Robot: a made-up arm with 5 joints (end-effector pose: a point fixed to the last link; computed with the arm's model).
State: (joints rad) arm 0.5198 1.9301 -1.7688 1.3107 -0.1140
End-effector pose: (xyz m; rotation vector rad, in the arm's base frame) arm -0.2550 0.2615 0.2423 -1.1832 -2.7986 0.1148
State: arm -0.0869 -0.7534 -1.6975 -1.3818 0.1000
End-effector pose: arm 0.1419 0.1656 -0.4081 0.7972 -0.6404 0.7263
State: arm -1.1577 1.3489 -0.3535 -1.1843 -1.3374
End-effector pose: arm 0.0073 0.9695 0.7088 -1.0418 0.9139 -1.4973
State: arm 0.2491 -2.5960 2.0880 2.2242 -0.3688
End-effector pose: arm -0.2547 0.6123 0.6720 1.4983 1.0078 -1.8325
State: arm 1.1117 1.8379 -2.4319 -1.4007 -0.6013
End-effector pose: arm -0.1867 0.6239 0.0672 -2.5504 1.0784 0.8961
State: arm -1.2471 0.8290 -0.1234 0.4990 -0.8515
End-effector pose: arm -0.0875 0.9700 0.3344 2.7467 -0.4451 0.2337
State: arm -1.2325 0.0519 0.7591 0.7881 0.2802
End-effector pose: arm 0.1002 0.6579 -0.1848 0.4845 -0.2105 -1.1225
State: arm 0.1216 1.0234 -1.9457 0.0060 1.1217
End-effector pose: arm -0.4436 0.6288 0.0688 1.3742 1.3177 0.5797
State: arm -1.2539 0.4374 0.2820 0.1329 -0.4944
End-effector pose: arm 0.1731 0.8396 0.0048 1.6821 -0.7663 0.1563
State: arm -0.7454 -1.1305 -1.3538 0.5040 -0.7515
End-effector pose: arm -0.1317 0.4383 -0.1783 1.6082 -0.5743 -0.8953
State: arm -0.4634 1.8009 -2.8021 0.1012 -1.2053
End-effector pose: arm -0.2073 0.2923 0.2452 -0.4277 -1.2335 0.5379
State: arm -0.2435 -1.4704 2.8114 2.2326 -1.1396
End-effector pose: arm -0.0693 0.0299 0.5666 -1.6467 -1.1304 2.2215
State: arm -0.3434 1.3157 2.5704 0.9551 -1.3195
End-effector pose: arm 0.0407 0.4097 -0.1499 0.2654 -1.7081 0.4861
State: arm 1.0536 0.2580 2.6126 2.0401 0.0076
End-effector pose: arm 0.0888 -0.3031 0.1465 -0.7765 -2.1712 0.6589
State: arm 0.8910 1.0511 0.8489 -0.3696 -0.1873
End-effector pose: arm -0.1655 -0.2346 -0.3755 -0.2907 0.3776 0.8768
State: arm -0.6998 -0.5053 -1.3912 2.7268 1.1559
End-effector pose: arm 0.2359 0.5496 0.2695 -0.0896 -2.8393 0.7055
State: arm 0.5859 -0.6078 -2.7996 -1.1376 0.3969
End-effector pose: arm -0.0078 0.2444 -0.2796 1.1555 -0.4427 0.0056
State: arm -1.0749 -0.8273 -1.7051 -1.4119 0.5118
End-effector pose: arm 0.3674 0.5604 -0.0797 1.1413 -1.2272 0.1411
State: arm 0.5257 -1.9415 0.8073 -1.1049 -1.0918
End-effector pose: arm -0.0682 0.3953 0.6899 -1.5620 1.3228 -0.4670
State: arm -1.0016 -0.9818 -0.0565 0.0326 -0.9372
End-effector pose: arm -0.1453 0.1221 -0.3154 0.8456 -0.6440 -0.1347
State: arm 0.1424 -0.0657 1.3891 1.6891 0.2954
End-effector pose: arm -0.0998 -0.1951 -0.3618 -0.8874 -1.3128 -1.3613
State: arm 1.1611 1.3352 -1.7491 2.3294 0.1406
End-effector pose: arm -0.0579 0.3459 0.0297 0.5012 -2.4693 1.3335
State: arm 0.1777 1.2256 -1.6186 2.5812 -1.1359
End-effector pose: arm 0.0170 0.5586 0.2439 0.2098 1.8786 -1.6822
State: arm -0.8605 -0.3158 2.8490 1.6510 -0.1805
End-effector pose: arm -0.0091 -0.0152 0.0802 -1.3202 -2.2668 -0.6499
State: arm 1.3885 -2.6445 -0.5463 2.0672 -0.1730
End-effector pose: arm -0.0872 0.1669 0.5760 -0.7246 -2.9236 0.4419
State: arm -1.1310 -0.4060 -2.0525 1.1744 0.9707
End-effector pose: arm -0.1934 0.4463 0.3686 1.2944 1.7382 0.4423
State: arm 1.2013 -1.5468 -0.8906 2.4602 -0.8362
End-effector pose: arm 0.0036 -0.2420 0.1617 -0.6687 -2.4308 -0.7587
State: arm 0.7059 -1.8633 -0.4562 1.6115 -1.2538
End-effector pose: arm -0.2331 -0.2238 0.2787 -1.0027 -1.8189 0.2084
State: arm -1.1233 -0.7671 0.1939 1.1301 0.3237
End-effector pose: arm -0.0495 0.4869 -0.2956 0.1681 0.1217 -1.7259
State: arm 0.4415 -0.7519 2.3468 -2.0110 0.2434
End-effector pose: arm 0.3287 0.1385 0.1644 1.5378 -1.8856 -0.2516
